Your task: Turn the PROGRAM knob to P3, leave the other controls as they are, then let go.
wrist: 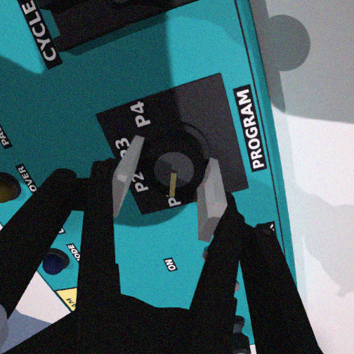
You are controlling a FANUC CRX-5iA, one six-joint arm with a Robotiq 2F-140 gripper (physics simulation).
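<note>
The PROGRAM knob [174, 165] is a round black knob with a grey top, on a dark square plate [215, 105] in the wrist view. Its yellow pointer line [173, 185] points down the view at a label whose P shows and whose number is hidden, beside P2. The P4 label [140, 114] shows clearly; P3 and P2 are partly covered by the left finger. My gripper [171, 163] has its grey pads on both sides of the knob, against its edges, and is shut on it. The exact contact low on the knob is hidden.
The PROGRAM label [250, 129] is right of the plate. A dark CYCLE block [110, 30] stands at the top. An amber button [9, 186] and a blue button [55, 261] are at the left. Small controls are partly hidden behind the right finger. The teal panel's edge runs down the right.
</note>
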